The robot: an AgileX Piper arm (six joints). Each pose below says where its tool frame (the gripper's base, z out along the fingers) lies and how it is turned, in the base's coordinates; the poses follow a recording.
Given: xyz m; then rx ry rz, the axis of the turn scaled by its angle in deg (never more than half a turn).
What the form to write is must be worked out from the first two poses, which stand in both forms.
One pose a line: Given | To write
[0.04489, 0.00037, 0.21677, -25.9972, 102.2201, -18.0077] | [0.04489, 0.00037, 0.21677, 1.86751, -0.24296, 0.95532, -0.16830]
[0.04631, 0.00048, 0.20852, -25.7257, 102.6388, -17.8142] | [0.04631, 0.00048, 0.20852, 1.87279, -0.23975, 0.95653, -0.16602]
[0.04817, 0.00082, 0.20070, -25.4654, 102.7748, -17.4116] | [0.04817, 0.00082, 0.20070, 1.87282, -0.23732, 0.95778, -0.16226]
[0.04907, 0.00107, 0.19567, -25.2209, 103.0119, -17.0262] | [0.04907, 0.00107, 0.19567, 1.87470, -0.23480, 0.95903, -0.15851]
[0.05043, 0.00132, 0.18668, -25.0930, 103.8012, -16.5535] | [0.05043, 0.00132, 0.18668, 1.88612, -0.23220, 0.96053, -0.15318]
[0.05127, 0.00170, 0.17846, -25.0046, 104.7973, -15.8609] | [0.05127, 0.00170, 0.17846, 1.90067, -0.22961, 0.96232, -0.14565]
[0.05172, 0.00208, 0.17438, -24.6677, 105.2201, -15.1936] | [0.05172, 0.00208, 0.17438, 1.90478, -0.22603, 0.96412, -0.13922]
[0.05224, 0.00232, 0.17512, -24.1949, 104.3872, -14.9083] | [0.05224, 0.00232, 0.17512, 1.88821, -0.22364, 0.96488, -0.13780]
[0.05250, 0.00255, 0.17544, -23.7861, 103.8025, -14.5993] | [0.05250, 0.00255, 0.17544, 1.87604, -0.22129, 0.96570, -0.13582]
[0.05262, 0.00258, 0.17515, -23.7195, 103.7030, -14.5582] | [0.05262, 0.00258, 0.17515, 1.87400, -0.22091, 0.96582, -0.13559]
